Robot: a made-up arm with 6 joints.
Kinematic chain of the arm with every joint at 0, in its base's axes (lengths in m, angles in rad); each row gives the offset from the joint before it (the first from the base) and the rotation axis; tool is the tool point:
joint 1: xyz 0 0 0.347 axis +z
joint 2: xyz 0 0 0 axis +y
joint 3: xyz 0 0 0.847 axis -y
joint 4: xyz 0 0 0 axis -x
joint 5: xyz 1.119 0 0 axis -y
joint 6: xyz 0 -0.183 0 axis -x
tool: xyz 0 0 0
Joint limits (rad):
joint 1: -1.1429..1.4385
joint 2: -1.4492..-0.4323
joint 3: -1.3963..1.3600
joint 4: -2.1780..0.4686
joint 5: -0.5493..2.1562
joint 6: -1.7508..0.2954
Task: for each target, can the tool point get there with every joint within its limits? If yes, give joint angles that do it. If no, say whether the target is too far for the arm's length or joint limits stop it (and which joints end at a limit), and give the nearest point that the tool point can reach.
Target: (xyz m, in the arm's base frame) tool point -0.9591 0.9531 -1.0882
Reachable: no: joint limits stop it (at a limit: joint 1, joint 2, joint 4) | nearest point -0.0803 0.1878 0.1194 | short by 1.678 m
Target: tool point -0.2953 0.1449 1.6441
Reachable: yes | joints -0.8105 -1.2324 0.0158 -0.8976 1.1387 -1.4067
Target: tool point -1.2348 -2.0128 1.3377
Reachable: no: too far | nearest point -0.9506 -1.5495 1.1096 | short by 0.589 m
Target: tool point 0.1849 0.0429 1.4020
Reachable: yes | joints 0.2177 -1.0672 -0.2986 -1.5813 1.9426 -1.4922
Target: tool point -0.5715 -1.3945 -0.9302
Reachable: no: joint limits stop it (at a limit: joint 1, joint 2, joint 3) | nearest point -0.0505 -0.3301 0.1942 | short by 1.634 m
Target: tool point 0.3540 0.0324 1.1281
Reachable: yes | joints 0.6306 -1.0798 -0.7209 -0.0662 -0.2881 -0.2236
